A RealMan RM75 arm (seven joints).
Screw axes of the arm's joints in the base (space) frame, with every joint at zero. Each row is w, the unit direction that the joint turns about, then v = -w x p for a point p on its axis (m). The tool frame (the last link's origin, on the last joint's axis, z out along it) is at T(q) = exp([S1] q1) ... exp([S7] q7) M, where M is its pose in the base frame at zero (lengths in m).
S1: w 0 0 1 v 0 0 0
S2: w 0 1 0 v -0.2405 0 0
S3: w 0 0 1 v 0 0 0
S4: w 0 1 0 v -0.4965 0 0
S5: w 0 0 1 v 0 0 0
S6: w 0 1 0 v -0.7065 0 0
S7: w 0 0 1 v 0 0 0
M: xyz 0 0 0.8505 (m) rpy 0 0 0 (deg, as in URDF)
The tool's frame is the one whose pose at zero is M.
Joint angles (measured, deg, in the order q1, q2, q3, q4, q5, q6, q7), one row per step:
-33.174, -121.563, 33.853, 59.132, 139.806, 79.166, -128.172
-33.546, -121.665, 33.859, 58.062, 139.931, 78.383, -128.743
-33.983, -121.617, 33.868, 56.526, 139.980, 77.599, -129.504
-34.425, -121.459, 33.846, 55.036, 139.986, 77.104, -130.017
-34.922, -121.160, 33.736, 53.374, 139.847, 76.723, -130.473
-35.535, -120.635, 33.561, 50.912, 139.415, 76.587, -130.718
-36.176, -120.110, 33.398, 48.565, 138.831, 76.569, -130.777
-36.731, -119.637, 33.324, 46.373, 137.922, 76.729, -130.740
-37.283, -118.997, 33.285, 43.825, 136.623, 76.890, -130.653
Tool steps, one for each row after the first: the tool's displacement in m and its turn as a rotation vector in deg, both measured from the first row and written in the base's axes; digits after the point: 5 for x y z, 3 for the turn. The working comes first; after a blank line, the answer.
Tool pose at each row, in the base's axes (x y z in m, rotation vector in deg; the steps are taken from these numbers as rounded here):
-0.28044, 0.37244, 0.05574, -127.174, -78.925, -17.569
-0.28054, 0.37389, 0.05159, -126.742, -80.099, -17.849
-0.28116, 0.37522, 0.04671, -126.278, -81.820, -18.201
-0.28158, 0.37624, 0.04256, -126.123, -83.267, -18.443
-0.28194, 0.37735, 0.03891, -126.025, -84.773, -18.841
-0.28245, 0.37782, 0.03380, -126.364, -86.791, -19.477
-0.28195, 0.37842, 0.02912, -126.904, -88.500, -20.256
-0.28049, 0.37863, 0.02454, -127.617, -90.107, -21.381
-0.27900, 0.37879, 0.02017, -128.281, -91.950, -22.913

-0.00010, 0.00145, -0.00415, -0.111, -0.545, 0.786
-0.00072, 0.00278, -0.00903, -0.432, -1.357, 1.866
-0.00114, 0.00380, -0.01318, -0.906, -2.072, 2.671
-0.00150, 0.00491, -0.01683, -1.415, -2.931, 3.444
-0.00201, 0.00538, -0.02194, -2.435, -4.272, 4.231
-0.00151, 0.00598, -0.02662, -3.433, -5.627, 4.721
-0.00005, 0.00619, -0.03120, -4.430, -7.201, 5.002
0.00144, 0.00635, -0.03557, -5.412, -9.115, 5.336

